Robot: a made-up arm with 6 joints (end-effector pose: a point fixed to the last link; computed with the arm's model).
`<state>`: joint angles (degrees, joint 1 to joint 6).
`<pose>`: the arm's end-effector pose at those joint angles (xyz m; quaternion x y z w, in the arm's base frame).
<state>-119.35 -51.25 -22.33 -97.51 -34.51 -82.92</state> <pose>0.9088 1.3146 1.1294 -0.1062 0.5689 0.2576 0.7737</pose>
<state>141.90 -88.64 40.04 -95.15 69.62 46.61</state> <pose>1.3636 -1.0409 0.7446 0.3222 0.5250 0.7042 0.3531</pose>
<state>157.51 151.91 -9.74 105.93 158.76 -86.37</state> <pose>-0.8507 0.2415 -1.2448 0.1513 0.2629 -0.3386 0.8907</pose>
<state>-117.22 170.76 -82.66 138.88 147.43 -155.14</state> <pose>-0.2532 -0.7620 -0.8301 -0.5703 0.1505 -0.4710 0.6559</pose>
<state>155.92 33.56 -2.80 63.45 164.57 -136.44</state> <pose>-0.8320 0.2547 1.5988 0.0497 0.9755 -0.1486 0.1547</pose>
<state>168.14 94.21 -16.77 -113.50 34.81 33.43</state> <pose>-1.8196 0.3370 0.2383 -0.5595 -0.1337 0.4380 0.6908</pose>
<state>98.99 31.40 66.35 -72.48 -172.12 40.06</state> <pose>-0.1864 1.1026 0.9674 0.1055 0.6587 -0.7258 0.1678</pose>
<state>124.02 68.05 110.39 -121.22 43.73 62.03</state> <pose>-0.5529 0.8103 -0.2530 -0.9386 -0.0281 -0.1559 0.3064</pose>
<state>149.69 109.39 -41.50 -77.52 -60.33 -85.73</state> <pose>-1.5425 0.7096 0.0678 0.1921 -0.5329 0.1495 0.8104</pose>
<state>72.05 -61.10 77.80 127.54 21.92 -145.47</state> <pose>-0.2868 -0.7316 1.4856 -0.1543 -0.1118 0.4569 0.8689</pose>
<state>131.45 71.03 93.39 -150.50 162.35 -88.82</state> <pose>-0.7634 0.8608 -0.0725 -0.0743 -0.0048 -0.9911 0.1106</pose>
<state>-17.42 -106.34 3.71 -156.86 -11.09 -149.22</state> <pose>-1.7276 0.5720 -0.2891 -0.4577 -0.5889 0.1623 0.6460</pose>
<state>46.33 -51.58 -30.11 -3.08 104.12 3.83</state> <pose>-1.1203 -1.0869 1.0682 -0.0786 0.1673 0.4147 0.8910</pose>
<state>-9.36 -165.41 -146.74 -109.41 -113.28 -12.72</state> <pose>0.2808 0.0469 -0.5054 -0.8105 -0.3389 -0.2360 0.4154</pose>
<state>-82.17 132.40 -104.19 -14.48 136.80 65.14</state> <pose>0.2431 -1.2134 -0.0302 0.9646 0.1916 -0.0937 0.1550</pose>
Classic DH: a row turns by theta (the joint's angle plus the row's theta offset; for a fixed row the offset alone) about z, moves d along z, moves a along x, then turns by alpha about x. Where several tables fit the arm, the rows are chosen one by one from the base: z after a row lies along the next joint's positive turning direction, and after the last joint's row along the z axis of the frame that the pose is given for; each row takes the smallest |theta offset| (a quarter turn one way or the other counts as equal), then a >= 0, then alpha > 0; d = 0 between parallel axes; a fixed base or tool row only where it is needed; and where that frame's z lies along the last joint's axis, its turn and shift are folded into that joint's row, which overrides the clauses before.
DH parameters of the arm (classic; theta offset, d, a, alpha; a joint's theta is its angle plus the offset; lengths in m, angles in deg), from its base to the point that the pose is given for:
base (fixed): -47.31 0 0.0403 0
joint 1: 47.31 0.169 -0.0104 -90
joint 2: -89.67 0 1.0853 0
joint 3: 89.67 0.0578 0.0002 90
joint 4: 0 0.713 0.0027 -90
joint 5: 0 0.0274 -0.0218 90
joint 6: 10.63 -0.206 -0.011 -4.52
tool (fixed): -11.87 0.3117 0 0

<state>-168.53 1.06 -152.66 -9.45 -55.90 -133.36</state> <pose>0.3263 -0.0651 0.5354 -0.2296 -0.9507 0.1267 0.1655</pose>
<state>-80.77 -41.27 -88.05 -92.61 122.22 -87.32</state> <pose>-0.2092 1.2038 0.6029 0.5638 0.0182 -0.6516 0.5072</pose>
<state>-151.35 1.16 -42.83 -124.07 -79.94 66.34</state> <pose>0.4235 0.0324 1.8176 0.2887 -0.4355 0.7468 0.4114</pose>
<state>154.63 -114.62 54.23 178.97 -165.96 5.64</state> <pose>1.4061 -0.6947 0.0060 -0.2362 -0.7676 -0.1344 0.5804</pose>
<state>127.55 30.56 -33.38 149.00 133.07 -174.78</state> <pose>-0.3165 0.2628 1.7407 0.6645 -0.6484 0.2536 0.2716</pose>
